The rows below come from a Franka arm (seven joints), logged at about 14 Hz.
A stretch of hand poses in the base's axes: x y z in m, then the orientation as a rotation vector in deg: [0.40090, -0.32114, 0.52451, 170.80, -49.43, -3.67]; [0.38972, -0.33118, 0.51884, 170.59, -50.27, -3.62]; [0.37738, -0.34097, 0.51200, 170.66, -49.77, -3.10]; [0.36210, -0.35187, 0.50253, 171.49, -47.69, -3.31]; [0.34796, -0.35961, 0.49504, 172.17, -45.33, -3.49]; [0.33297, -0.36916, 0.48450, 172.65, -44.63, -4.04]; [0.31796, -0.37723, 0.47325, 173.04, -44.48, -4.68]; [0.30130, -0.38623, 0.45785, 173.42, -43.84, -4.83]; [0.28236, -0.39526, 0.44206, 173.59, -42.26, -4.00]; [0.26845, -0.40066, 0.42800, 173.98, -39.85, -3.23]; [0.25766, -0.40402, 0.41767, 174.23, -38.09, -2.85]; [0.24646, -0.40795, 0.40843, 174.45, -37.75, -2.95]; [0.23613, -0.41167, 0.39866, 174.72, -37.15, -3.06]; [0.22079, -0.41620, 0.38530, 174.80, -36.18, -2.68]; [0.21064, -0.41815, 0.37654, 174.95, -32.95, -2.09]
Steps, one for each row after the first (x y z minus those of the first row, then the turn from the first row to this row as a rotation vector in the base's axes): [-0.01118, -0.01004, -0.00567, 0.01, -0.05, -0.56]; [-0.02352, -0.01983, -0.01251, -0.16, -0.34, -0.23]; [-0.03880, -0.03073, -0.02198, 0.14, -0.26, 1.20]; [-0.05294, -0.03847, -0.02947, 0.25, -0.14, 2.78]; [-0.06793, -0.04802, -0.04001, 0.65, 0.12, 3.28]; [-0.08294, -0.05609, -0.05126, 1.11, 0.41, 3.42]; [-0.09960, -0.06509, -0.06666, 1.35, 0.45, 3.87]; [-0.11854, -0.07412, -0.08245, 1.00, 0.02, 4.89]; [-0.13245, -0.07952, -0.09651, 0.72, -0.38, 6.47]; [-0.14324, -0.08288, -0.10684, 0.54, -0.56, 7.61]; [-0.15444, -0.08681, -0.11608, 0.70, -0.53, 7.85]; [-0.16477, -0.09053, -0.12585, 0.87, -0.50, 8.26]; [-0.18011, -0.09506, -0.13921, 0.69, -0.69, 8.89]; [-0.19026, -0.09701, -0.14797, 0.17, -0.89, 10.96]
